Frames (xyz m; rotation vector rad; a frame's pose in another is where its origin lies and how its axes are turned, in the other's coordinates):
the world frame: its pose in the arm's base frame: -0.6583 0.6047 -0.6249 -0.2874 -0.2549 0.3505
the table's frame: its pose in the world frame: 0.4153 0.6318 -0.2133 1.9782 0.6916 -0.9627
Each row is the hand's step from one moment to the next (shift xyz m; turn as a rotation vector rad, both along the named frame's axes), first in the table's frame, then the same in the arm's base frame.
Working: the table's frame: its pose in the arm's base frame: -0.4076 1.2777 -0.9432 1.6215 0.6837 -0.5521

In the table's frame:
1: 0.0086 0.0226 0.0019 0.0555 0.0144 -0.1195
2: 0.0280 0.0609 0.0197 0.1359 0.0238 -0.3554
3: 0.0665 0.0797 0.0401 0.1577 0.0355 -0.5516
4: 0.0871 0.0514 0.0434 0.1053 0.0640 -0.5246
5: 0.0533 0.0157 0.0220 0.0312 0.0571 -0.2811
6: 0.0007 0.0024 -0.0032 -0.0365 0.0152 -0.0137
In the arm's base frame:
1: 0.0220 -0.0030 0.0097 0.0469 0.1236 -0.0095
2: 0.0631 -0.0218 0.0205 0.1054 0.3657 -0.0216
3: 0.1042 -0.0389 0.0040 0.1247 0.5611 0.0023
4: 0.0991 -0.0368 -0.0307 0.1080 0.5251 0.0544
5: 0.0495 -0.0165 -0.0292 0.0559 0.2760 0.0627
6: 0.0021 0.0030 0.0017 -0.0156 0.0075 0.0381

